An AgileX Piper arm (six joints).
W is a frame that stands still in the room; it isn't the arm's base.
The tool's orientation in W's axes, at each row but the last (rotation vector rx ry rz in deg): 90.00, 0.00, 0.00; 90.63, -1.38, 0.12; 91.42, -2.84, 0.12; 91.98, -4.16, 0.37; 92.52, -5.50, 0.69; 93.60, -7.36, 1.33; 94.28, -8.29, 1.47; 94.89, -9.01, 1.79
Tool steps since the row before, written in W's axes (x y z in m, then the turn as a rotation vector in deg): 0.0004, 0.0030, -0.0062, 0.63, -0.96, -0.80; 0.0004, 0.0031, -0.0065, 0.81, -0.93, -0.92; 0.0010, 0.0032, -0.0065, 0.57, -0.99, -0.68; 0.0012, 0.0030, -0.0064, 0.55, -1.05, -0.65; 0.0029, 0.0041, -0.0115, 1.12, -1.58, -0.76; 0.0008, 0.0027, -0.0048, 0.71, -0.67, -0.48; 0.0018, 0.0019, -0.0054, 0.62, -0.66, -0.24; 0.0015, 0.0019, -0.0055, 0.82, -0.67, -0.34
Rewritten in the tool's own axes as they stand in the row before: 0.0004, -0.0062, -0.0030, 0.63, -0.80, 0.96; 0.0002, -0.0065, -0.0030, 0.81, -0.92, 0.93; 0.0007, -0.0066, -0.0031, 0.58, -0.67, 0.99; 0.0008, -0.0066, -0.0028, 0.56, -0.64, 1.05; 0.0019, -0.0118, -0.0037, 1.15, -0.77, 1.55; 0.0002, -0.0050, -0.0024, 0.71, -0.50, 0.65; 0.0011, -0.0057, -0.0016, 0.64, -0.26, 0.63; 0.0007, -0.0058, -0.0015, 0.83, -0.38, 0.64
